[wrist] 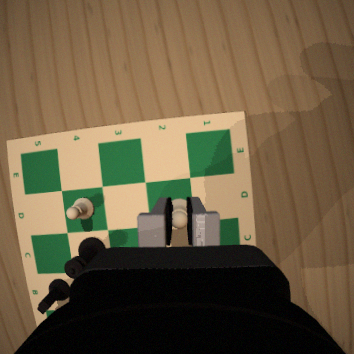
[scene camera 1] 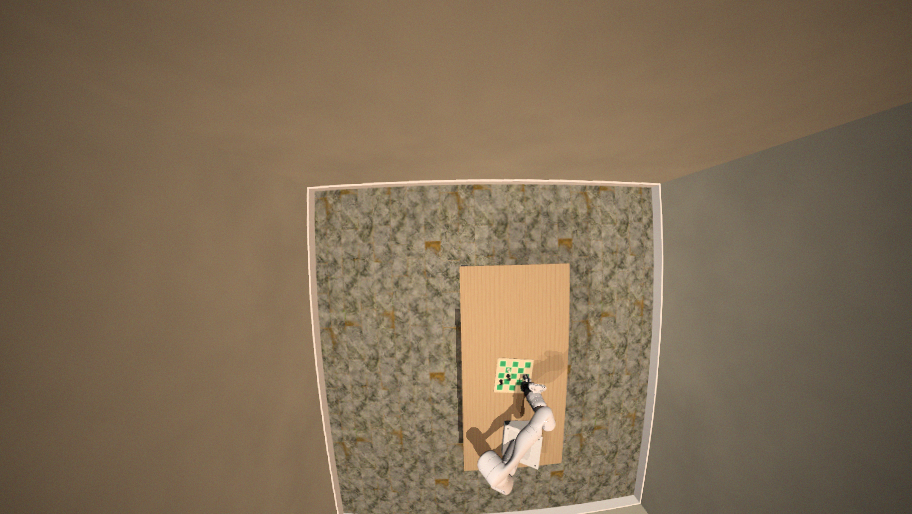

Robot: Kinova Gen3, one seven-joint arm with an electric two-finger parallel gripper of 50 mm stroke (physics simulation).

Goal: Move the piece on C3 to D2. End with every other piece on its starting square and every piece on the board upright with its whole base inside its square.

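Frame: origin at the arm's base, x left, y back, z up, level; metres.
Where they show: gripper, between the fingertips: [wrist: 178, 213] [scene camera 1: 524, 375].
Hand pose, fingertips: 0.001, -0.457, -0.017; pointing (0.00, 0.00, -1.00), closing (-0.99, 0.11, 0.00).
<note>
Each offset is from my fingertips to the top centre of the thing, as dx, dy, dz. "pt": to the spot under its first point. Level surfaces: height alone.
My gripper [wrist: 178, 213] [scene camera 1: 525, 381] is shut on a cream pawn @(+0.000, +0.000, +0.024) [wrist: 179, 216], held upright above the board @(+0.047, +0.036, -0.058) [wrist: 240, 125] [scene camera 1: 497, 370]. In the wrist view the pawn overlaps the near part of the green D2 square @(pt +0.010, -0.012, -0.058) [wrist: 165, 189]; its base is partly hidden by the fingers. The visible part of the C3 square @(pt +0.055, +0.025, -0.058) [wrist: 120, 237] bears no piece. A second cream pawn @(+0.084, -0.005, -0.026) [wrist: 81, 208] [scene camera 1: 508, 370] stands on D4. A black piece @(+0.083, +0.034, -0.005) [wrist: 85, 256] [scene camera 1: 508, 377] stands at C4, its base partly hidden. Another black piece @(+0.124, +0.070, -0.018) [wrist: 53, 295] [scene camera 1: 500, 382] stands around B5.
The board lies on a long wooden table @(dz -0.064) [scene camera 1: 514, 306] [wrist: 150, 60]. The white arm [scene camera 1: 526, 440] reaches over the table from its pale base plate [scene camera 1: 532, 457]. The gripper body hides the near part of the board in the wrist view. The arm's shadow falls on the table and board.
</note>
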